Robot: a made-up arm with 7 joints. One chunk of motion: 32 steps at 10 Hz.
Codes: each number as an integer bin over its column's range. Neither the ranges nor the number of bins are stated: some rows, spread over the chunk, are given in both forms.
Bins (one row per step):
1: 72 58 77 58 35 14 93
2: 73 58 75 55 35 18 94
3: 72 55 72 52 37 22 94
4: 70 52 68 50 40 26 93
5: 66 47 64 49 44 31 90
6: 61 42 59 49 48 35 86
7: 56 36 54 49 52 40 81
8: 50 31 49 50 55 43 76
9: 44 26 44 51 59 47 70
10: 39 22 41 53 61 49 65
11: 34 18 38 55 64 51 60
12: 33 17 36 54 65 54 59
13: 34 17 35 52 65 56 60
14: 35 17 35 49 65 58 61
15: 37 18 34 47 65 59 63
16: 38 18 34 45 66 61 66
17: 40 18 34 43 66 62 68
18: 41 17 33 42 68 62 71
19: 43 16 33 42 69 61 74
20: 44 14 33 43 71 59 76
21: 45 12 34 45 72 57 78
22: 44 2 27 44 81 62 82
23: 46 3 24 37 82 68 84
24: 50 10 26 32 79 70 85
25: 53 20 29 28 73 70 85
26: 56 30 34 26 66 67 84
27: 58 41 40 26 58 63 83
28: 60 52 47 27 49 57 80
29: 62 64 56 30 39 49 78
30: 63 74 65 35 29 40 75
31: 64 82 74 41 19 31 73
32: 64 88 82 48 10 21 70
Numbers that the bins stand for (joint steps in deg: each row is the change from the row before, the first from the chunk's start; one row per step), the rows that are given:
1: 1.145 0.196 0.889 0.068 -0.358 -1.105 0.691
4: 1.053 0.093 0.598 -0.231 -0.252 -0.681 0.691
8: 0.123 -0.268 -0.016 -0.231 0.067 -0.080 0.382
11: -0.620 -0.491 -0.372 -0.044 0.258 0.203 0.091
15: -0.481 -0.491 -0.501 -0.343 0.279 0.486 0.145
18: -0.295 -0.508 -0.533 -0.530 0.342 0.592 0.291
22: -0.156 -0.766 -0.727 -0.456 0.618 0.592 0.491
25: 0.263 -0.457 -0.663 -1.054 0.448 0.875 0.545
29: 0.681 0.299 0.210 -0.979 -0.273 0.132 0.418
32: 0.774 0.711 1.051 -0.306 -0.888 -0.858 0.273
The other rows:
2: 1.192 0.196 0.824 -0.044 -0.358 -0.964 0.709
3: 1.145 0.144 0.727 -0.157 -0.315 -0.822 0.709
5: 0.867 0.007 0.469 -0.269 -0.167 -0.504 0.636
6: 0.634 -0.079 0.307 -0.269 -0.082 -0.363 0.564
7: 0.402 -0.182 0.145 -0.269 0.003 -0.186 0.473
9: -0.156 -0.354 -0.178 -0.194 0.152 0.062 0.273
10: -0.388 -0.422 -0.275 -0.119 0.194 0.132 0.182
12: -0.667 -0.508 -0.436 -0.082 0.279 0.309 0.073
13: -0.620 -0.508 -0.469 -0.157 0.279 0.380 0.091
14: -0.574 -0.508 -0.469 -0.269 0.279 0.451 0.109
16: -0.434 -0.491 -0.501 -0.418 0.300 0.557 0.200
17: -0.341 -0.491 -0.501 -0.493 0.300 0.592 0.236
19: -0.202 -0.525 -0.533 -0.530 0.364 0.557 0.345
20: -0.156 -0.560 -0.533 -0.493 0.406 0.486 0.382
21: -0.109 -0.594 -0.501 -0.418 0.427 0.415 0.418
23: -0.063 -0.748 -0.824 -0.717 0.639 0.804 0.527
24: 0.123 -0.628 -0.760 -0.904 0.576 0.875 0.545
26: 0.402 -0.285 -0.501 -1.128 0.300 0.769 0.527
27: 0.495 -0.096 -0.307 -1.128 0.130 0.627 0.509
28: 0.588 0.093 -0.081 -1.091 -0.061 0.415 0.455
30: 0.727 0.471 0.501 -0.792 -0.485 -0.186 0.364
31: 0.774 0.608 0.792 -0.568 -0.697 -0.504 0.327

